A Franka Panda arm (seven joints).
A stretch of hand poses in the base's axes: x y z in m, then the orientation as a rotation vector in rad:
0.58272, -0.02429, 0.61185, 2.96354, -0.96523, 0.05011
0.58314, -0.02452, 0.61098, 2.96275, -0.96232, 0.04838
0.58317, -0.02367, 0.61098, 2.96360, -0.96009, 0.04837
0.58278, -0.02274, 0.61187, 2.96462, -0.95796, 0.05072
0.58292, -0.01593, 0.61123, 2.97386, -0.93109, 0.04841
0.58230, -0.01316, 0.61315, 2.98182, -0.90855, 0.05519
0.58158, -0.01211, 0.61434, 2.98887, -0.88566, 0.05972
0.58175, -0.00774, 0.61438, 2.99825, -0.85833, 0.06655
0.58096, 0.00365, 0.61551, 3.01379, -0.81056, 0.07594
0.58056, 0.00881, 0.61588, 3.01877, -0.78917, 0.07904
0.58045, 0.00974, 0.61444, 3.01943, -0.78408, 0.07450
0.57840, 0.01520, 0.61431, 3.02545, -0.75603, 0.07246
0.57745, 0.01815, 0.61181, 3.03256, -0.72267, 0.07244
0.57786, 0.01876, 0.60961, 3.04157, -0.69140, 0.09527
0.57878, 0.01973, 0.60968, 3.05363, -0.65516, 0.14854
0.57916, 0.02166, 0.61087, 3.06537, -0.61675, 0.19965
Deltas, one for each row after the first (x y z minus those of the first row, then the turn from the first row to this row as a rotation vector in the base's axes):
0.00042, -0.00023, -0.00087, -0.00128, 0.00159, 0.00158
0.00045, 0.00062, -0.00087, -0.00118, 0.00158, 0.00311
0.00006, 0.00155, 0.00002, -0.00133, 0.00007, 0.00464
0.00020, 0.00836, -0.00062, -0.00048, 0.00159, 0.02285
-0.00042, 0.01113, 0.00130, -0.00099, -0.00261, 0.03824
-0.00114, 0.01218, 0.00249, -0.00184, -0.00520, 0.05364
-0.00097, 0.01655, 0.00253, -0.00199, -0.00951, 0.07222
-0.00176, 0.02794, 0.00366, -0.00195, -0.01544, 0.10449
-0.00216, 0.03310, 0.00403, -0.00330, -0.01693, 0.11856
-0.00227, 0.03403, 0.00259, -0.00316, -0.01389, 0.12178
-0.00432, 0.03949, 0.00246, -0.00408, -0.01202, 0.14012
-0.00527, 0.04244, -0.00004, -0.00532, -0.01137, 0.16196
-0.00486, 0.04305, -0.00224, -0.00793, -0.02566, 0.18298
-0.00394, 0.04402, -0.00217, -0.01306, -0.05953, 0.20771
-0.00356, 0.04595, -0.00098, -0.01729, -0.09214, 0.23363

